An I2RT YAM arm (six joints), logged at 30 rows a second.
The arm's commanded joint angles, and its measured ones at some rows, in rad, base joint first. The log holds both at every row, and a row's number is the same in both.
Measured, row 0:
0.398 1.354 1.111 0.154 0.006 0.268
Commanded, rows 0 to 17:
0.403 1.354 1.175 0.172 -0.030 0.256
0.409 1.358 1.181 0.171 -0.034 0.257
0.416 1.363 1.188 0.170 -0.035 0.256
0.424 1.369 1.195 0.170 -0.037 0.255
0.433 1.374 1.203 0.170 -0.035 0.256
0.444 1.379 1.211 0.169 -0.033 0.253
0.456 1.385 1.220 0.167 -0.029 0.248
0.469 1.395 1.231 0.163 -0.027 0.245
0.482 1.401 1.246 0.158 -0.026 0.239
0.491 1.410 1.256 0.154 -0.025 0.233
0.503 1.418 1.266 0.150 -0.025 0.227
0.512 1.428 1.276 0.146 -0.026 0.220
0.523 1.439 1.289 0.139 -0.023 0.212
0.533 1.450 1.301 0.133 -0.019 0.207
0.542 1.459 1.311 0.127 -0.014 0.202
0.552 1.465 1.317 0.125 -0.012 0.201
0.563 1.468 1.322 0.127 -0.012 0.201
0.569 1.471 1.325 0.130 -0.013 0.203
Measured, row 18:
0.542 1.468 1.266 0.122 -0.017 0.231
